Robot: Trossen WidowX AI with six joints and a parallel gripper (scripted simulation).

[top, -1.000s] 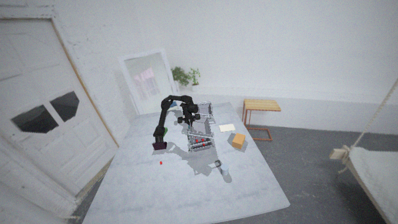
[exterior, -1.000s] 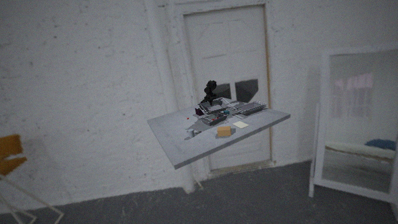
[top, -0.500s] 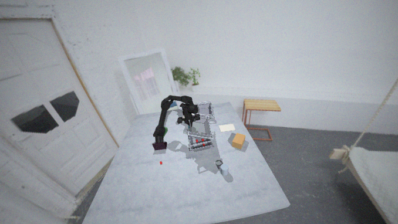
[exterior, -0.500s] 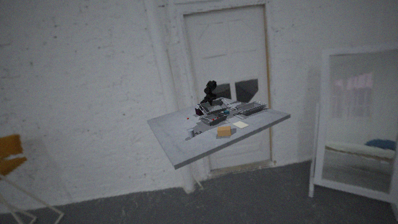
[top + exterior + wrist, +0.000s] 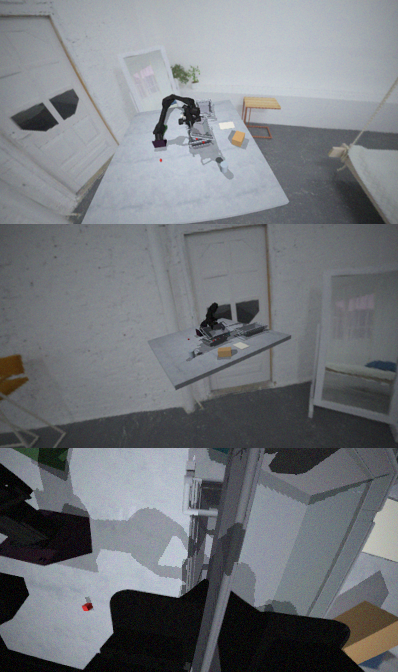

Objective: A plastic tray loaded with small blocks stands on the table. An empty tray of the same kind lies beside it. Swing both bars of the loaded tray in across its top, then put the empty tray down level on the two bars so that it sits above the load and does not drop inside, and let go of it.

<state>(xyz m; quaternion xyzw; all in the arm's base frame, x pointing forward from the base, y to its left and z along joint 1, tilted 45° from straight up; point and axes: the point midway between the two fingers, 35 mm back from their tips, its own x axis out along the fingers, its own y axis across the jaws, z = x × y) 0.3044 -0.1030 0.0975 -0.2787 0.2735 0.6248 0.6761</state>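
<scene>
Right now my gripper tip is 80 mm short of the grey tray. The rest, counted from my gripper tip: green block: 310 mm behind, 190 mm to the left, 120 mm below; red block: 290 mm behind, 190 mm to the right, 130 mm below; teal block: 200 mm to the left, 110 mm below, 10 mm ahead.
</scene>
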